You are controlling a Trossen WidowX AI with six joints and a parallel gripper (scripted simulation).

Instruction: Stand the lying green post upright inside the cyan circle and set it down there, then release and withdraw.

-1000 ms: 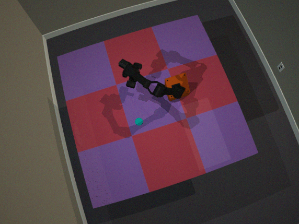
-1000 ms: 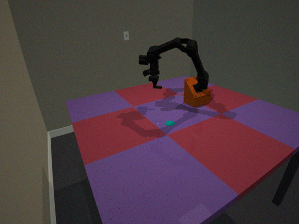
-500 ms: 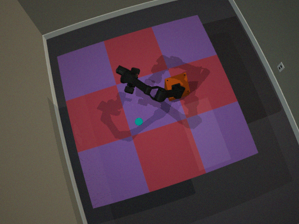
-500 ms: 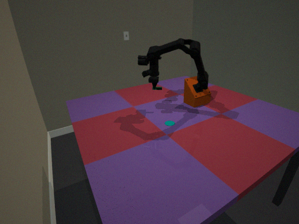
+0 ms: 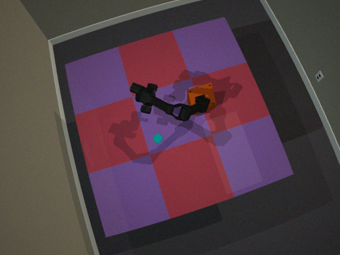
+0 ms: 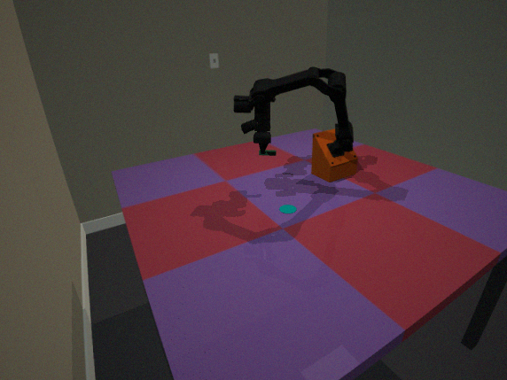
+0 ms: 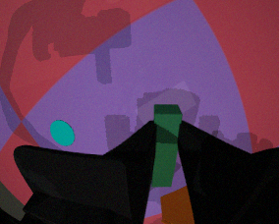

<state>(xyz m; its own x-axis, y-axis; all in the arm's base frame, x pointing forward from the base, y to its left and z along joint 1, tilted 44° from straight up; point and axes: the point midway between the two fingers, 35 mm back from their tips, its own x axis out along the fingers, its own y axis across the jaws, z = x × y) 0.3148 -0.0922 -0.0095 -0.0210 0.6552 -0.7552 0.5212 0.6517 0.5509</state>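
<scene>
The cyan circle is 20 cm to the left of my gripper tip, 15 cm below it and 2 cm ahead of it. From my gripper tip the other things lie so: green post 2 cm behind, 1 cm to the left.
</scene>
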